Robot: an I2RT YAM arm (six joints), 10 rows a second.
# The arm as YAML. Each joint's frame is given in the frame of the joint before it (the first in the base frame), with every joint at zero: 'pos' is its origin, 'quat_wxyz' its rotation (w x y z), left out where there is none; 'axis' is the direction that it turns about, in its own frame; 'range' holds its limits. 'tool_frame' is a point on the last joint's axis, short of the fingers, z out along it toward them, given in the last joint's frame.
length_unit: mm
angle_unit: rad
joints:
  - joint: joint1
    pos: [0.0, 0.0, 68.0]
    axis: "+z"
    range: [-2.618, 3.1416]
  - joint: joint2
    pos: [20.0, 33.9, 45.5]
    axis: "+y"
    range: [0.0, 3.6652]
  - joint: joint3
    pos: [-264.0, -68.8, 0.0]
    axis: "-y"
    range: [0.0, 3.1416]
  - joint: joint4
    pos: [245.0, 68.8, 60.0]
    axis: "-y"
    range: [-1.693, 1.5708]
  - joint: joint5
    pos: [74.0, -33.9, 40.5]
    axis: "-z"
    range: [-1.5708, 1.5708]
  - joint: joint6
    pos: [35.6, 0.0, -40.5]
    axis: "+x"
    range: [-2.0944, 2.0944]
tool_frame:
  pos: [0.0, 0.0, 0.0]
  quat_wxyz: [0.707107, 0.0, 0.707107, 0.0]
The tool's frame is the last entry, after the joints.
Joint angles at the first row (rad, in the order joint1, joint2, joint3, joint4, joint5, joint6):
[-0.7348, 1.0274, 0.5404, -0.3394, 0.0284, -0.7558]
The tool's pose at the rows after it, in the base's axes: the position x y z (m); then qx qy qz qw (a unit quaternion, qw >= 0):
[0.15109, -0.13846, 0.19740, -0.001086, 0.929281, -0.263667, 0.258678]
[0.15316, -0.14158, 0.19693, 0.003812, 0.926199, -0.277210, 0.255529]
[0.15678, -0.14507, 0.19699, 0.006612, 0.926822, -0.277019, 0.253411]
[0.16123, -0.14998, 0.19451, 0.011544, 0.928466, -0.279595, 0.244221]
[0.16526, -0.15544, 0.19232, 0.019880, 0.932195, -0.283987, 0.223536]
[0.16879, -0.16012, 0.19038, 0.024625, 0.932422, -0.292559, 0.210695]
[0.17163, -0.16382, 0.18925, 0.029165, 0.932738, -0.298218, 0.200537]
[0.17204, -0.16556, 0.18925, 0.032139, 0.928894, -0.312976, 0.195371]
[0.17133, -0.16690, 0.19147, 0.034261, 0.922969, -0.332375, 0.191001]
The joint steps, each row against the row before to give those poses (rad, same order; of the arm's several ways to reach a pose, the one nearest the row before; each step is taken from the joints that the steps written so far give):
[0.0000, 0.0097, 0.0015, 0.0197, 0.0121, 0.0026]
[0.0000, 0.0151, 0.0001, 0.0300, 0.0261, -0.0004]
[0.0000, 0.0269, 0.0141, 0.0091, 0.0045, 0.0044]
[0.0000, 0.0403, 0.0132, 0.0164, 0.0187, 0.0036]
[0.0000, 0.0441, 0.0222, -0.0042, 0.0382, 0.0045]
[0.0001, 0.0335, 0.0129, 0.0137, 0.0314, -0.0013]
[-0.0001, 0.0262, 0.0128, 0.0061, 0.0240, 0.0014]
[0.0000, 0.0040, -0.0027, 0.0216, 0.0291, -0.0062]
[-0.0013, -0.0069, -0.0034, 0.0209, 0.0329, -0.0125]

